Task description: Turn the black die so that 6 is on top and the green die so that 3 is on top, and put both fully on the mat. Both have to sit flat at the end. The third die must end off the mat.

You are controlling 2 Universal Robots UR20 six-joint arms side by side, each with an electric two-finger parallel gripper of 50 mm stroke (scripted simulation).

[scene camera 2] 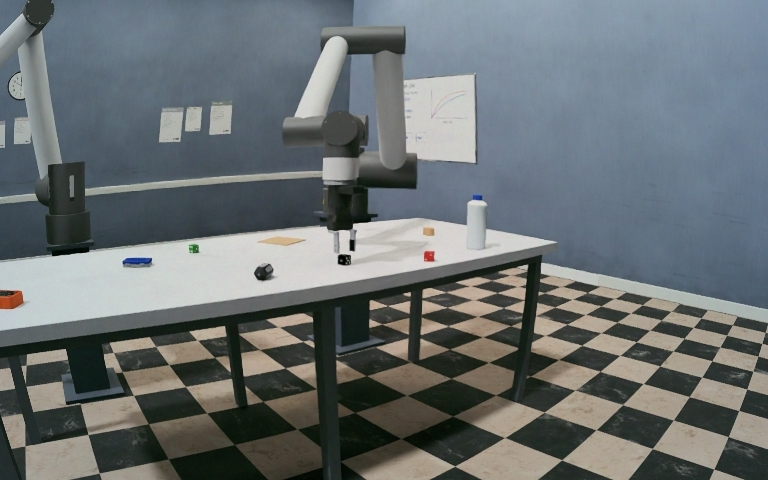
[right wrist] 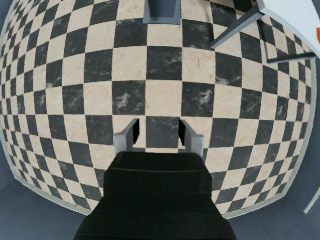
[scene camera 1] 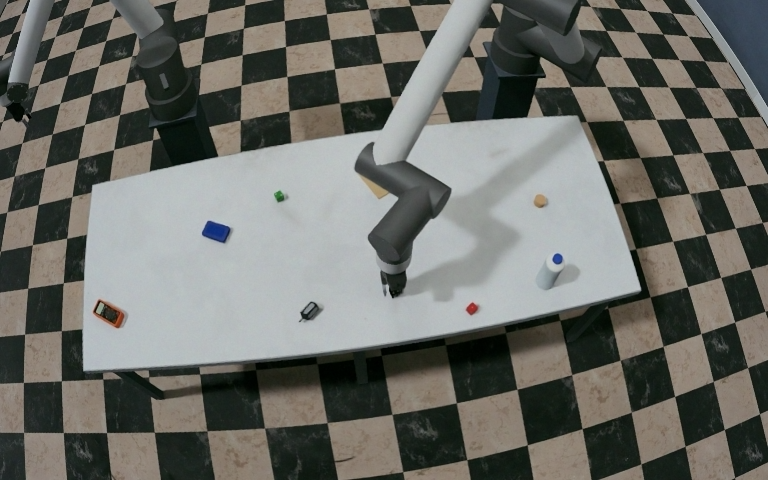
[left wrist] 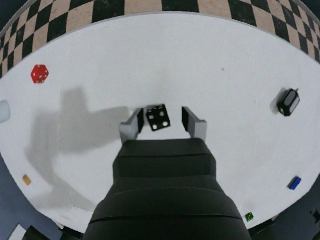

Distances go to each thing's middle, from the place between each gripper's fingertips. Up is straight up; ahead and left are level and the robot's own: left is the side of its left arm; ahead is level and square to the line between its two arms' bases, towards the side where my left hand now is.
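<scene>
My left hand (scene camera 2: 344,252) is 4 cm short of the white bottle (scene camera 2: 477,210) and 4 cm below it, and it is also 55 cm to the right of the bottle.
</scene>
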